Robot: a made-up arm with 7 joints.
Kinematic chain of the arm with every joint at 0, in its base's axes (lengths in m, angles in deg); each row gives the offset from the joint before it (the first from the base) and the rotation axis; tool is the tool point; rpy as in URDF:
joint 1: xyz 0 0 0.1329 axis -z
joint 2: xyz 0 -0.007 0.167 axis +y
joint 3: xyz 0 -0.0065 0.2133 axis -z
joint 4: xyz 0 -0.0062 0.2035 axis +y
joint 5: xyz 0 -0.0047 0.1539 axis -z
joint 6: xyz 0 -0.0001 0.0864 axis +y
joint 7: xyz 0 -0.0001 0.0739 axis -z
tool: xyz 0 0 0 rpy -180 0 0
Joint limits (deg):
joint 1: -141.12..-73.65
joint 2: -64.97..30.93
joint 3: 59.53..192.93
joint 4: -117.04..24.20
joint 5: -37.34..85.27
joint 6: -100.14..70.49
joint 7: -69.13..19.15
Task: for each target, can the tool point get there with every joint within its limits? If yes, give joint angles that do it. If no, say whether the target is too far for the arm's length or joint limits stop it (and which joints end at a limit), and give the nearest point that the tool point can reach.
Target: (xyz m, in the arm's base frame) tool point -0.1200 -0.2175 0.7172
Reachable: yes | joints -133.47 -30.86 112.92 -89.38 65.92 -49.37 3.55
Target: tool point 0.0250 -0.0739 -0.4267
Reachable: no: joint limits stop it (at a limit: joint 2, joint 3, joint 4, joint 5) | nearest point 0.1052 -0.3111 0.2615 | short by 0.732 m
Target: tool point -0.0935 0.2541 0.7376
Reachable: yes | joints -81.85 1.56 156.52 -69.78 -23.84 -76.74 -32.97
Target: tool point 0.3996 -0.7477 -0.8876
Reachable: no: too far | nearest point 0.1982 -0.4068 0.2690 | short by 1.222 m
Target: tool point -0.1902 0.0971 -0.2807
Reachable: no: joint limits stop it (at a limit: joint 1, joint 2, joint 3, joint 4) | nearest point -0.2449 -0.2306 0.2602 | short by 0.635 m
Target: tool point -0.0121 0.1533 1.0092
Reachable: yes | joints -82.37 12.85 102.69 -3.85 -24.51 -18.75 -24.58
